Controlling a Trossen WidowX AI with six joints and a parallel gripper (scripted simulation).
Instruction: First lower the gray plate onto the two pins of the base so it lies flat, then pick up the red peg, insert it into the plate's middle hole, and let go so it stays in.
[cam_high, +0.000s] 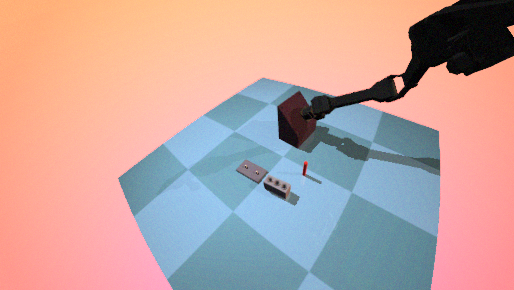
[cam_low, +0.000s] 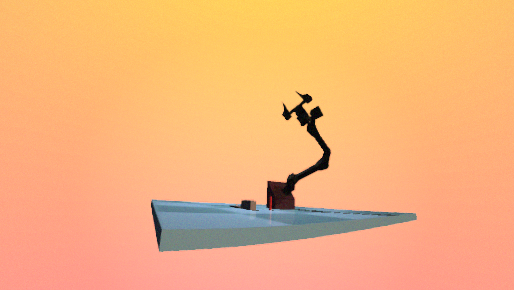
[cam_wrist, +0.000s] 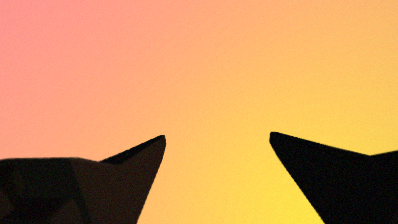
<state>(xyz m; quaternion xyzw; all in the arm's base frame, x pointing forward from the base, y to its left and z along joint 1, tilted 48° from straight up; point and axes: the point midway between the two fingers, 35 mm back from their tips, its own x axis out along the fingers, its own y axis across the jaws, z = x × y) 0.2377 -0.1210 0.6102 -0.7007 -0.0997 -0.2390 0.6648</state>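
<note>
Now: the gray plate 3 cm ahead of my gripper tip, 31 cm to the right of it and 56 cm below it. Round my gripper tip: red peg 8 cm behind, 26 cm to the right, 56 cm below.
</note>
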